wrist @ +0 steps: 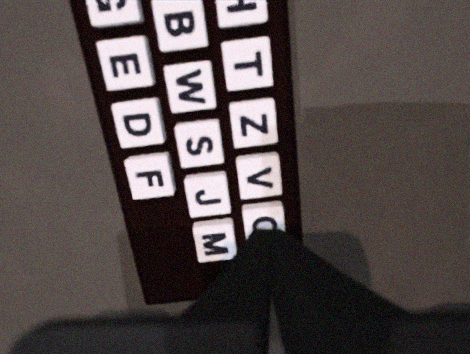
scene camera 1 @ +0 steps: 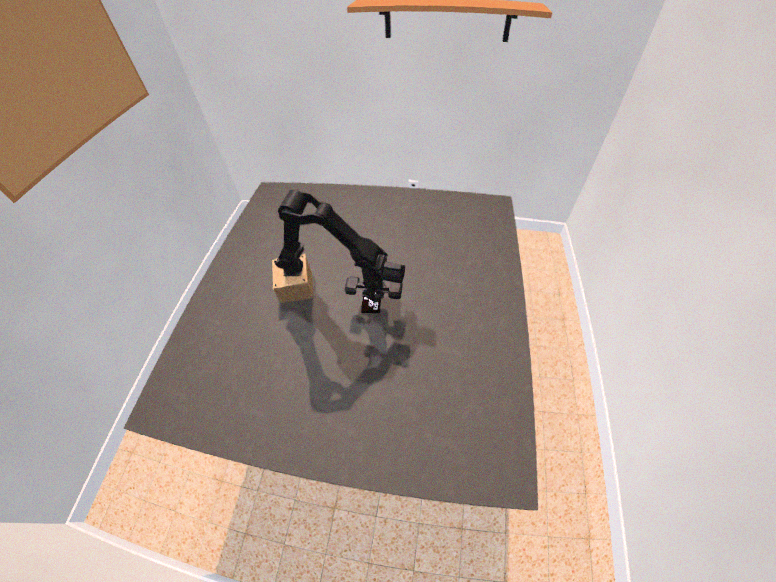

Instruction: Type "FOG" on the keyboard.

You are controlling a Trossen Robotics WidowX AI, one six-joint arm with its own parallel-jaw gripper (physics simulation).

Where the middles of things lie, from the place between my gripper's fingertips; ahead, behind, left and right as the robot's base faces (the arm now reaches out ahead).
Right now my hand is 10 mm above the O key (wrist: 265, 215). Round my hand: J key (wrist: 207, 194) 20 mm behind, 20 mm to the left, 10 mm below; F key (wrist: 150, 175) 40 mm behind, 20 mm to the left, 10 mm below; V key (wrist: 259, 175) 20 mm to the left, 10 mm below.
